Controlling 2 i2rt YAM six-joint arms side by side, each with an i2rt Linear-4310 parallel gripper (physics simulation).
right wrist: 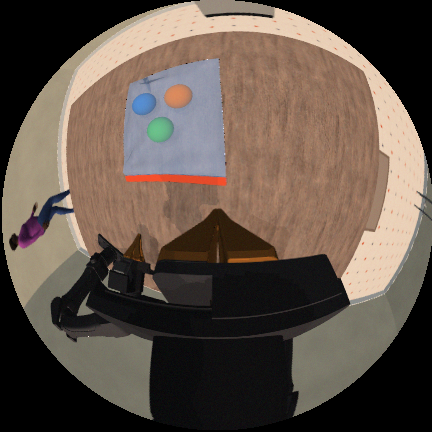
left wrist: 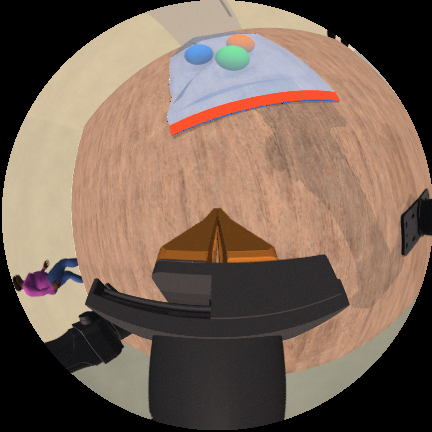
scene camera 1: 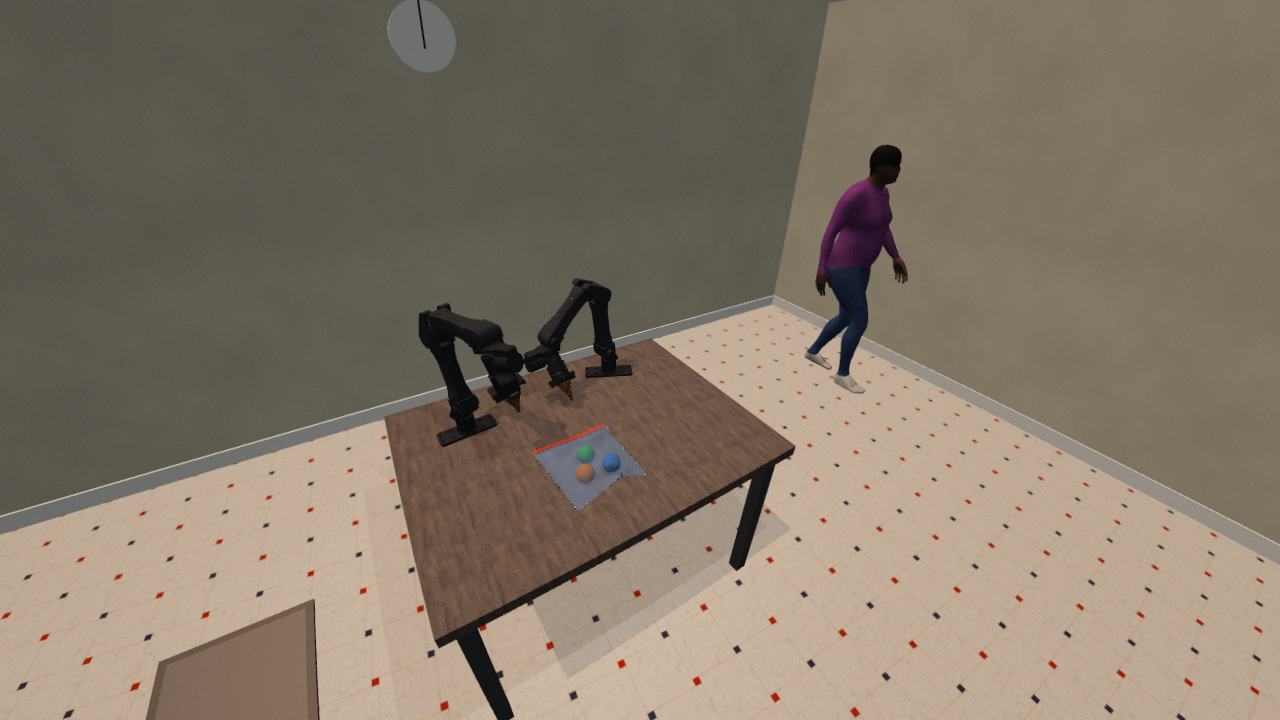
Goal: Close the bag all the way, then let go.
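Observation:
A translucent blue-grey bag (scene camera 1: 559, 462) (left wrist: 280, 77) (right wrist: 200, 145) lies flat on the table with a red-orange strip (scene camera 1: 569, 439) (left wrist: 255, 103) (right wrist: 175, 179) along its edge nearest the arms. Inside are a green ball (scene camera 1: 585, 454) (left wrist: 232, 58) (right wrist: 160, 129), an orange ball (scene camera 1: 584, 472) (left wrist: 240, 43) (right wrist: 178, 96) and a blue ball (scene camera 1: 611, 462) (left wrist: 199, 54) (right wrist: 144, 104). My left gripper (scene camera 1: 570, 397) (left wrist: 216, 214) is shut with nothing between its fingertips, above the table and apart from the strip. My right gripper (scene camera 1: 518, 410) (right wrist: 217, 214) is also shut and empty, apart from the bag.
The brown wooden table (scene camera 1: 483, 537) (left wrist: 125, 175) (right wrist: 300, 125) carries both arm bases at its back. The two grippers hang near each other. A person (scene camera 1: 861, 228) (left wrist: 40, 283) (right wrist: 31, 231) in a purple top stands on the floor beyond the table, at the right in scene camera 1.

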